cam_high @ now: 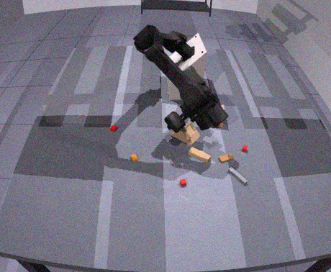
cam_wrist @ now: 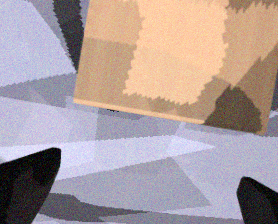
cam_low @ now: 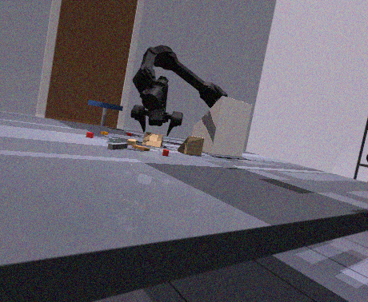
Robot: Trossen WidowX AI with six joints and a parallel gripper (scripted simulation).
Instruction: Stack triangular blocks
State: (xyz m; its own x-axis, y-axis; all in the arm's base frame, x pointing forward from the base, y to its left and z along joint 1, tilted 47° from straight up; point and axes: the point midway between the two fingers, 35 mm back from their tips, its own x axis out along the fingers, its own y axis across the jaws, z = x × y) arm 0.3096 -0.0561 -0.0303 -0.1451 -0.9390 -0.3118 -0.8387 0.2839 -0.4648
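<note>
Now: gripper tip 2 cm short of the triangular block, 3 cm to the right of it and 1 cm above it. Round my gripper tip: grey bar 21 cm ahead, 22 cm to the left, 3 cm below; then orange cube 16 cm ahead, 13 cm to the right, 4 cm below; then tan long block 12 cm ahead, 9 cm to the left, 3 cm below.
</note>
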